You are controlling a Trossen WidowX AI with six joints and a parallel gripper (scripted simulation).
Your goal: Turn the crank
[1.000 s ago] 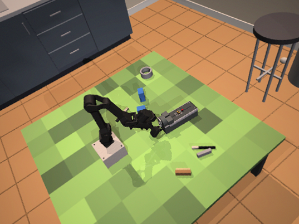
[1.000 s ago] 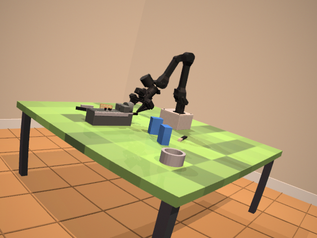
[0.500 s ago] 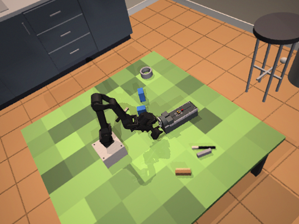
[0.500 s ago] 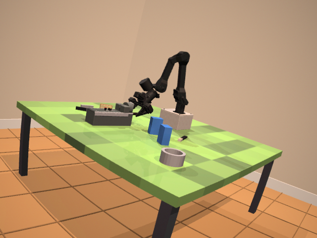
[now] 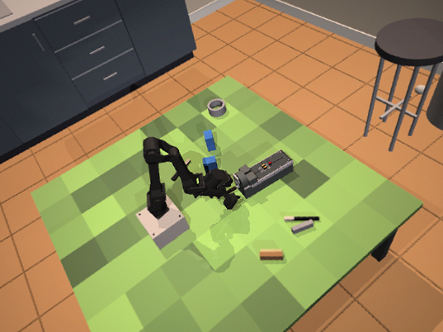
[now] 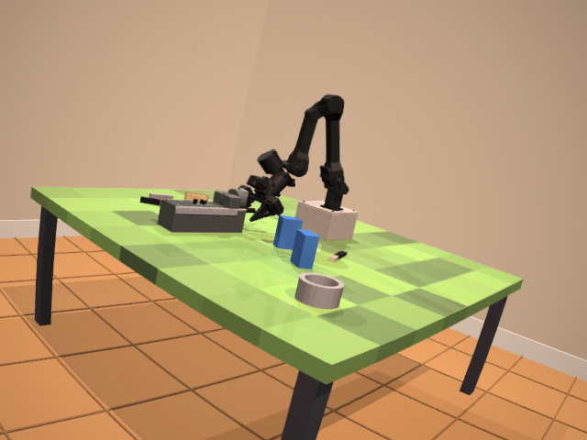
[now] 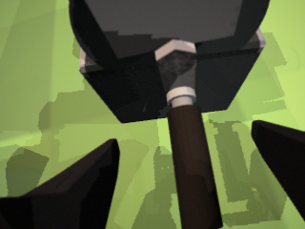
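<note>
My gripper tip is 20 mm past the crank handle, 10 mm to the right of it and 20 mm below it. The rest, counted from my gripper tip: grey bar 40 mm ahead, 330 mm to the right, 20 mm below; wooden block 130 mm behind, 300 mm to the right, 20 mm below; red pointer 190 mm ahead, 50 mm to the right, 50 mm above.
</note>
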